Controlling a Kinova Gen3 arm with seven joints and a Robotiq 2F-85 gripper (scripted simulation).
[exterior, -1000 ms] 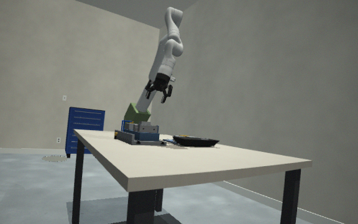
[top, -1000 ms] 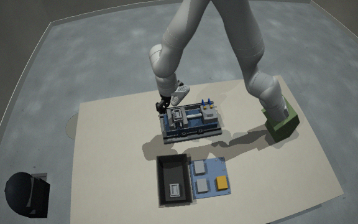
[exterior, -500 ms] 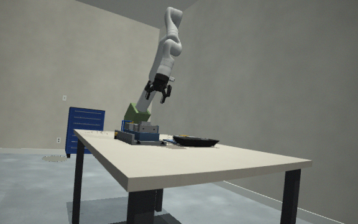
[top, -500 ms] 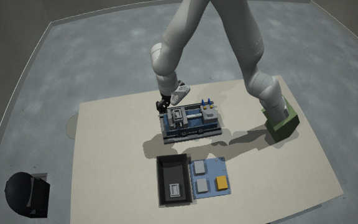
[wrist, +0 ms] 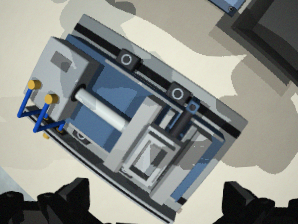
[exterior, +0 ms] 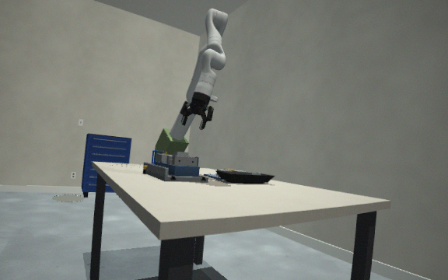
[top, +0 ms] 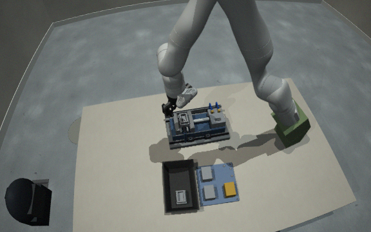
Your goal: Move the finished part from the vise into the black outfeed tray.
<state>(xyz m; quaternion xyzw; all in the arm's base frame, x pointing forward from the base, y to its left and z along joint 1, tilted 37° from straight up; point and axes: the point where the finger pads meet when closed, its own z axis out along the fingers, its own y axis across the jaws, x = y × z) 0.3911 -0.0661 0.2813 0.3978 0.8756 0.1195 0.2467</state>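
Now: the blue vise 19 cm below my hand, 7 cm behind it and 5 cm to the right of it. Also, from my hand: yellow block (27 cm to the left, 24 cm behind, 20 cm below); then blue plate (24 cm to the left, 22 cm below, 19 cm behind).
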